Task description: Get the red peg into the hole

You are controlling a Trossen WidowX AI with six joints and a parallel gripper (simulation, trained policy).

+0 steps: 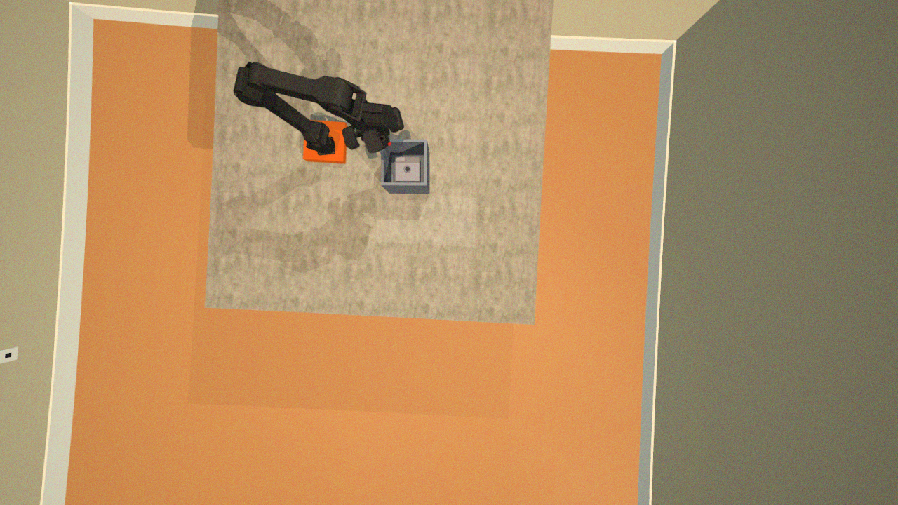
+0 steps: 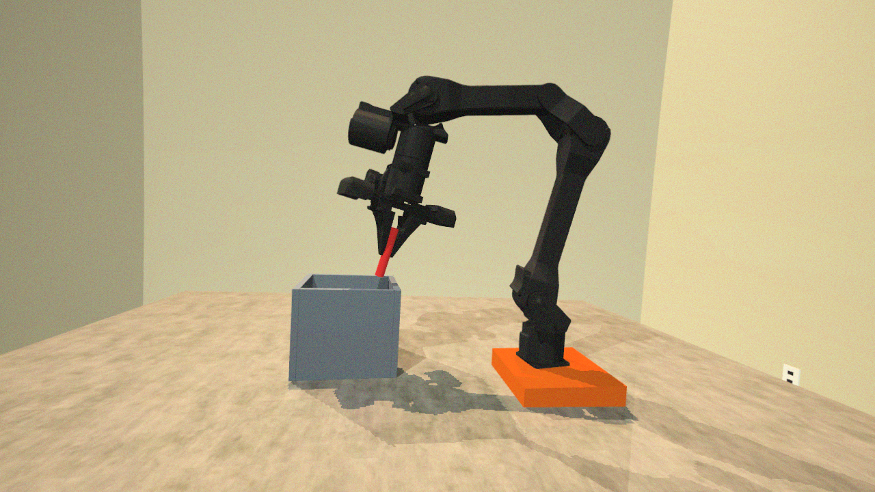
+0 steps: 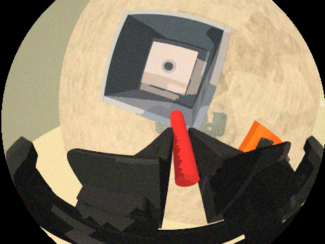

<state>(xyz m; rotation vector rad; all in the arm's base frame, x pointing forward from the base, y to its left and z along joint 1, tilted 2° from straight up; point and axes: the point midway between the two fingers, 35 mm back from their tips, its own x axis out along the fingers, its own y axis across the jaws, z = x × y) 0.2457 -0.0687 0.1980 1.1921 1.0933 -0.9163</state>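
The pale plate is 5 cm ahead of my gripper tip, 6 cm to the right of it and 14 cm below it. Round my gripper tip: red peg 1 cm above.
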